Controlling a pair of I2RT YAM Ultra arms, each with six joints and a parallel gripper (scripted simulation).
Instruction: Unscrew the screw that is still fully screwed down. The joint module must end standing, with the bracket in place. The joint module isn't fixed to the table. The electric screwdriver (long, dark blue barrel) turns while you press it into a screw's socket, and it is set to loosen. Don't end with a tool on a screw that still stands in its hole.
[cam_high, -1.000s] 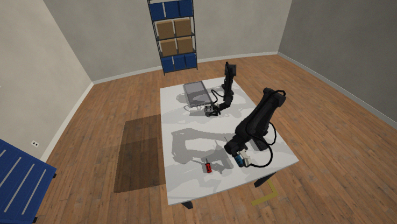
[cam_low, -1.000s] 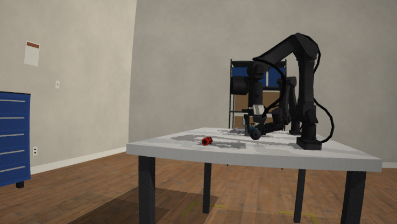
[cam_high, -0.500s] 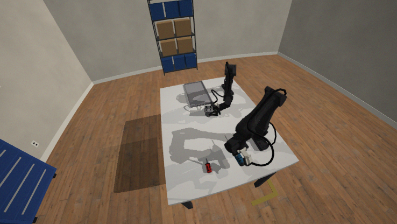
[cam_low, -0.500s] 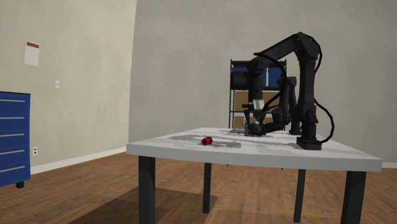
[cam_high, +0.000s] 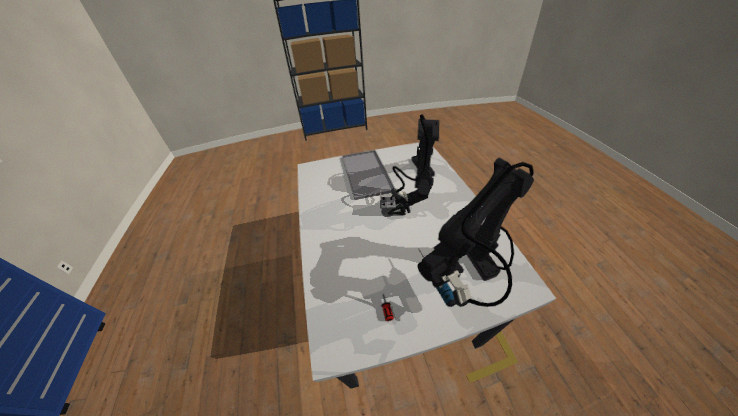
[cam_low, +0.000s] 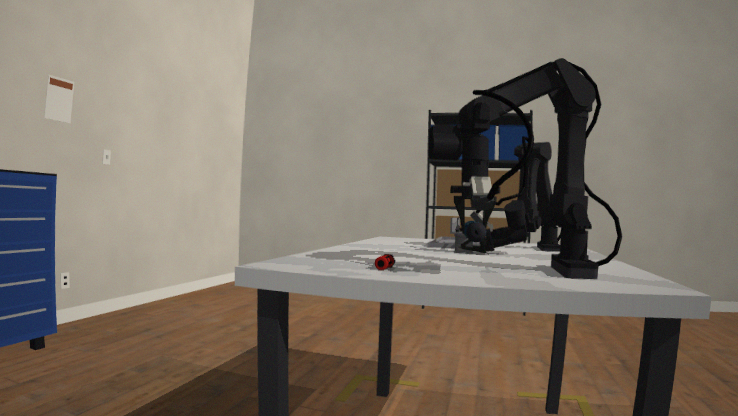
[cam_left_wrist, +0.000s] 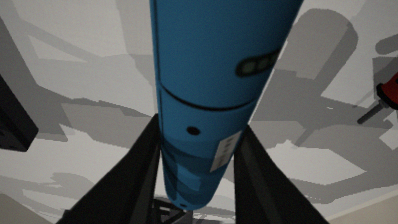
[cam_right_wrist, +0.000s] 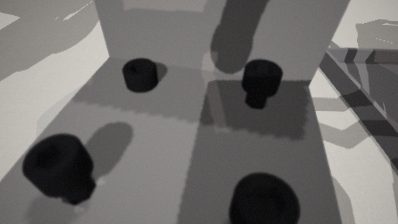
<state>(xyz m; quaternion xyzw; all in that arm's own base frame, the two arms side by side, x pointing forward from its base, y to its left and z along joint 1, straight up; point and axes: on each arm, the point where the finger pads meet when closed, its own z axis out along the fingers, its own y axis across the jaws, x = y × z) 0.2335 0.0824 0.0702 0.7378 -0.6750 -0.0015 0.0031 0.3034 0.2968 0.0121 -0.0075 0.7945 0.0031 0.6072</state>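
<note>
Now: the joint module 1 cm above my right hand. Round my right hand: bit 5 cm behind, 32 cm to the left, 7 cm above; flat grey tray 4 cm ahead, 34 cm to the right, 2 cm below; grey bracket 5 cm above.
</note>
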